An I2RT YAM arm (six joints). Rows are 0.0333 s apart.
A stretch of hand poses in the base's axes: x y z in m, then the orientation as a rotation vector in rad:
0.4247, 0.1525, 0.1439, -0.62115, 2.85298, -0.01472
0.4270, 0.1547, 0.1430, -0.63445, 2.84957, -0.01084
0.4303, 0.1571, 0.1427, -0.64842, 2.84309, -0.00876
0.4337, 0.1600, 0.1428, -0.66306, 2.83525, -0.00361
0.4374, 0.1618, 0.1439, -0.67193, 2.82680, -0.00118
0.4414, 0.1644, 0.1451, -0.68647, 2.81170, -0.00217
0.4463, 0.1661, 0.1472, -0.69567, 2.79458, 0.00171
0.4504, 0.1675, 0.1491, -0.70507, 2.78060, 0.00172
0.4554, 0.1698, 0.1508, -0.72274, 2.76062, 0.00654
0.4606, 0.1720, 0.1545, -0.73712, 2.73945, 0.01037
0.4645, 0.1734, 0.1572, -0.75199, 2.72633, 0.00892
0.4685, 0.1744, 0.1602, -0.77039, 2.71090, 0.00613
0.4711, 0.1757, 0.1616, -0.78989, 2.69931, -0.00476
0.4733, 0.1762, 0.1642, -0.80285, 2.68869, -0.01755
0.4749, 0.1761, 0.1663, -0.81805, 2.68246, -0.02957
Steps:
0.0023, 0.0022, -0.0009, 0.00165, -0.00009, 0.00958
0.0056, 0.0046, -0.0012, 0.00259, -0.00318, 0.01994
0.0090, 0.0075, -0.0011, 0.00573, -0.00691, 0.03121
0.0127, 0.0093, 0.0000, 0.00787, -0.01276, 0.03858
0.0167, 0.0119, 0.0012, 0.00829, -0.02417, 0.05056
0.0216, 0.0136, 0.0033, 0.01297, -0.03790, 0.05978
0.0257, 0.0150, 0.0052, 0.01444, -0.04910, 0.06838
0.0307, 0.0173, 0.0069, 0.01921, -0.06334, 0.08395
0.0359, 0.0195, 0.0106, 0.02394, -0.07948, 0.09759
0.0398, 0.0209, 0.0133, 0.02349, -0.08856, 0.10980
0.0438, 0.0219, 0.0163, 0.02207, -0.09905, 0.12477
0.0464, 0.0232, 0.0177, 0.01422, -0.10669, 0.13919
0.0486, 0.0237, 0.0203, 0.00568, -0.11521, 0.14894
0.0502, 0.0236, 0.0224, -0.00346, -0.11878, 0.15941

